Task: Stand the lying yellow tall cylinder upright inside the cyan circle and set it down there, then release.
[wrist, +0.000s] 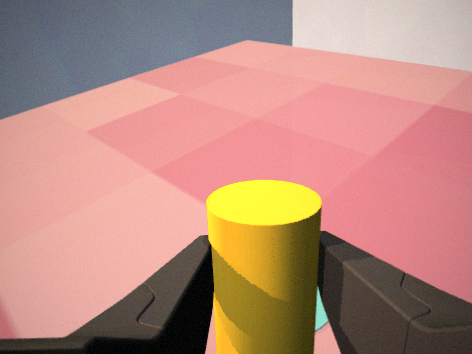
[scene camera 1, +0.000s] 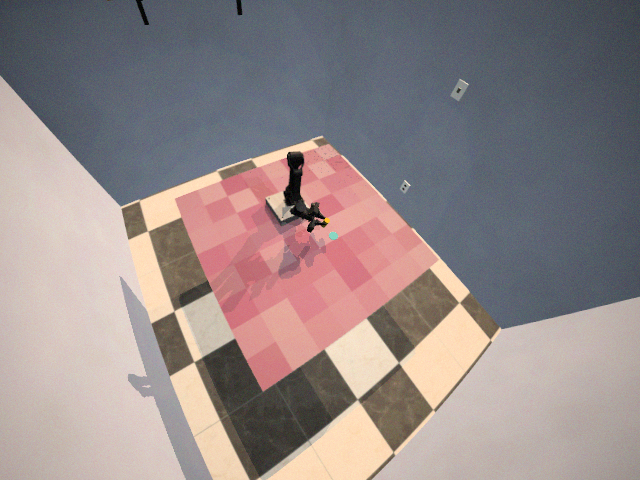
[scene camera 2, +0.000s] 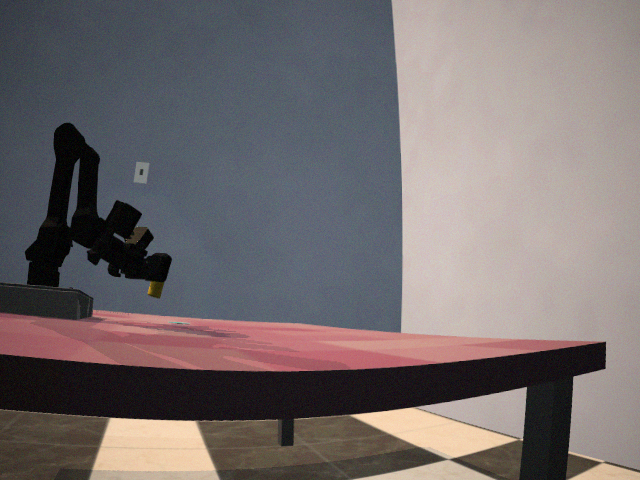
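Where they show: gripper, fingertip midpoint: [wrist: 262, 246] [scene camera 1: 326, 221]; arm's base at its link origin: [scene camera 1: 289, 202] [scene camera 2: 41, 290].
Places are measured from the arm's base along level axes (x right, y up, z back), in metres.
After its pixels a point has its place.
The yellow tall cylinder [scene camera 1: 326, 220] @(x -0.125, y 0.077, z -0.263 m) [scene camera 2: 155, 289] @(x -0.105, y 0.029, z -0.256 m) [wrist: 265, 270] @(x -0.115, y 0.068, z -0.251 m) is held nearly upright, leaning slightly in the scene camera 2 view, with its lower end clear above the table. My gripper [scene camera 1: 323, 222] @(x -0.130, y 0.059, z -0.262 m) [scene camera 2: 158, 276] @(x -0.130, y 0.059, z -0.262 m) [wrist: 262, 246] @(x -0.130, y 0.059, z -0.262 m) is shut on the cylinder, one finger on each side of it. The cyan circle [scene camera 1: 333, 236] @(x -0.170, y -0.049, z -0.318 m) [scene camera 2: 179, 322] @(x -0.163, y -0.048, z -0.315 m) [wrist: 321, 314] @(x -0.148, y -0.049, z -0.318 m) lies flat on the table, a little beyond and to the side of the cylinder. In the wrist view the cylinder and the right finger hide most of the circle.
The pink patchwork table top [scene camera 1: 289, 330] @(x 0.299, y -0.050, z -0.729 m) [scene camera 2: 465, 351] @(x 0.478, y -0.050, z -0.701 m) [wrist: 100, 200] @(x -0.362, y -0.050, z -0.253 m) lies under the arm. The arm's pale base plate [scene camera 1: 279, 210] @(x 0.089, y 0.006, z -0.046 m) [scene camera 2: 41, 302] @(x 0.119, y -0.023, z -0.054 m) stands behind the gripper. The table's dark front edge [scene camera 2: 258, 395] @(x 0.593, y -0.070, z -0.438 m) shows in the scene camera 2 view.
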